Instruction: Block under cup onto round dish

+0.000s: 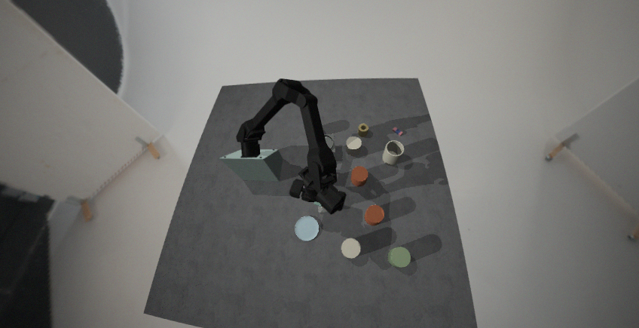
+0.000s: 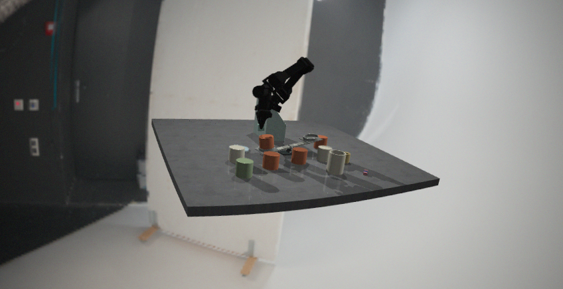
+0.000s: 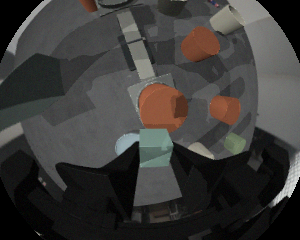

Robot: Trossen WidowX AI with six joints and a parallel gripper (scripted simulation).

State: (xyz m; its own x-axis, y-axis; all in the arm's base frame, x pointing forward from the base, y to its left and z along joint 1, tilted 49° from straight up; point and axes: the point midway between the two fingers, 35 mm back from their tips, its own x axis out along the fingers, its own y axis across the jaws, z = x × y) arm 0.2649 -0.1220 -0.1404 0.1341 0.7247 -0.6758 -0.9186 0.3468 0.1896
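Right now my gripper tip is 7 cm past the pale blue round dish, 7 cm to the left of it and 12 cm above it. Also, from my gripper tip: cream cup (34 cm ahead, 21 cm to the left, 8 cm below); then pale green block (1 cm above); then green cylinder (26 cm ahead, 20 cm to the right, 9 cm below).
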